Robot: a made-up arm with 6 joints. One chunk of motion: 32 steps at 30 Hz.
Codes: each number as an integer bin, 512 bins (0 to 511) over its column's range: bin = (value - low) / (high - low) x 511, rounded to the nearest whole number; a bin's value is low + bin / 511 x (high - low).
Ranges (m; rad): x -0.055..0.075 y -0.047..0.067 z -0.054..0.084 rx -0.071..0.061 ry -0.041..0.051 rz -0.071..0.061
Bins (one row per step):
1: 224 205 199 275 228 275
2: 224 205 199 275 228 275
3: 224 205 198 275 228 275
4: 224 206 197 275 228 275
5: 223 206 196 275 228 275
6: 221 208 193 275 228 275
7: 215 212 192 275 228 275
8: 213 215 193 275 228 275
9: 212 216 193 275 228 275
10: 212 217 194 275 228 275
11: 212 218 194 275 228 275
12: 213 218 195 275 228 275
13: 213 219 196 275 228 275
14: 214 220 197 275 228 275
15: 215 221 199 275 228 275
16: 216 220 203 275 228 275
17: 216 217 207 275 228 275
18: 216 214 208 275 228 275
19: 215 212 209 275 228 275
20: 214 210 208 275 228 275
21: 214 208 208 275 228 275
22: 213 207 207 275 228 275
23: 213 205 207 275 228 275
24: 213 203 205 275 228 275
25: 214 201 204 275 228 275
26: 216 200 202 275 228 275
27: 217 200 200 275 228 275
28: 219 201 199 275 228 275
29: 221 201 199 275 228 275
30: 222 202 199 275 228 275
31: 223 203 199 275 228 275
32: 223 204 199 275 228 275
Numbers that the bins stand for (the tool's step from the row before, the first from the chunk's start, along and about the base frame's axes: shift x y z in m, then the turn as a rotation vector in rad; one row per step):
1: 0.00199 -0.00127 -0.00026 0.00004 0.00005 0.00004
2: 0.00199 -0.00127 -0.00026 0.00004 0.00005 0.00004
3: 0.00199 -0.00127 -0.00053 0.00004 0.00005 0.00004
4: 0.00199 -0.00104 -0.00080 0.00004 0.00005 0.00004
5: 0.00173 -0.00104 -0.00107 0.00004 0.00005 0.00004
6: 0.00122 -0.00060 -0.00188 0.00004 0.00005 0.00004
7: -0.00030 0.00030 -0.00215 0.00004 0.00005 0.00004
8: -0.00081 0.00096 -0.00188 0.00004 0.00005 0.00004
9: -0.00107 0.00119 -0.00188 0.00004 0.00005 0.00004
10: -0.00107 0.00141 -0.00161 0.00004 0.00005 0.00004
11: -0.00107 0.00163 -0.00161 0.00004 0.00005 0.00004
12: -0.00081 0.00163 -0.00134 0.00004 0.00005 0.00004
13: -0.00081 0.00186 -0.00107 0.00004 0.00005 0.00004
14: -0.00056 0.00208 -0.00080 0.00004 0.00005 0.00004
15: -0.00030 0.00230 -0.00026 0.00004 0.00005 0.00004
16: -0.00005 0.00208 0.00082 0.00004 0.00005 0.00004
17: -0.00005 0.00141 0.00190 0.00004 0.00005 0.00004
18: -0.00005 0.00074 0.00217 0.00004 0.00005 0.00004
19: -0.00030 0.00030 0.00244 0.00004 0.00005 0.00004
20: -0.00056 -0.00015 0.00217 0.00004 0.00005 0.00004
21: -0.00056 -0.00060 0.00217 0.00004 0.00005 0.00004
22: -0.00081 -0.00082 0.00190 0.00004 0.00005 0.00004
23: -0.00081 -0.00127 0.00190 0.00004 0.00005 0.00004
24: -0.00081 -0.00171 0.00136 0.00004 0.00005 0.00004
25: -0.00056 -0.00216 0.00109 0.00004 0.00005 0.00004
26: -0.00005 -0.00238 0.00055 0.00004 0.00005 0.00004
27: 0.00021 -0.00238 0.00001 0.00004 0.00005 0.00004
28: 0.00071 -0.00216 -0.00026 0.00004 0.00005 0.00004
29: 0.00122 -0.00216 -0.00026 0.00004 0.00005 0.00004
30: 0.00148 -0.00194 -0.00026 0.00004 0.00005 0.00004
31: 0.00173 -0.00171 -0.00026 0.00004 0.00005 0.00004
32: 0.00173 -0.00149 -0.00026 0.00004 0.00005 0.00004

